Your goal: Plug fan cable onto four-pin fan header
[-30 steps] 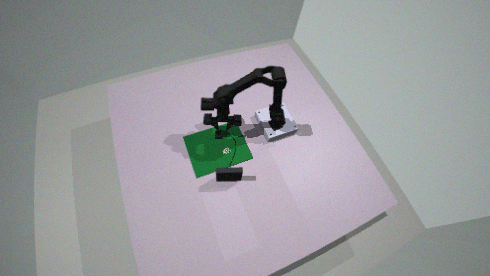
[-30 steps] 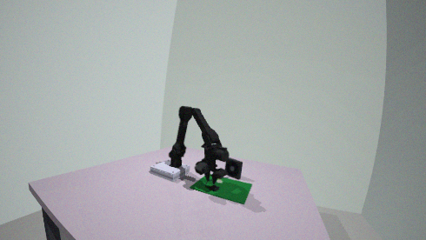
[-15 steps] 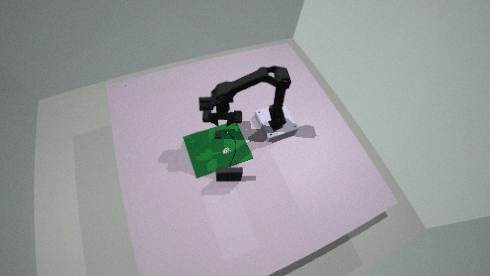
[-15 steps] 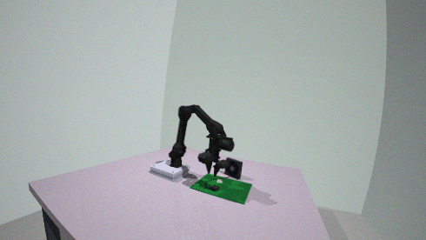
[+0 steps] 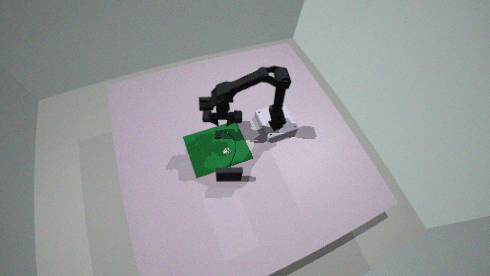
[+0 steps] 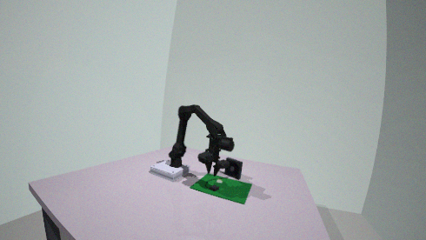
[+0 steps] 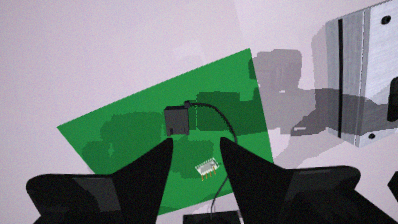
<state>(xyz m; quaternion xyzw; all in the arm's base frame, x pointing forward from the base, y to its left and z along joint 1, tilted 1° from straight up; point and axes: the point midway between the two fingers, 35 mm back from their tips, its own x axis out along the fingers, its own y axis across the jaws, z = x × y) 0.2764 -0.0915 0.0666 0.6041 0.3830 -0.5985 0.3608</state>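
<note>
The black fan plug lies 3 cm ahead of my gripper tip and 7 cm below it. Also, from my gripper tip: white four-pin fan header: 3 cm ahead, 10 cm to the left, 9 cm below; then green board: 6 cm ahead, 6 cm to the left, 10 cm below; then black fan: 7 cm ahead, 23 cm to the left, 3 cm below.
</note>
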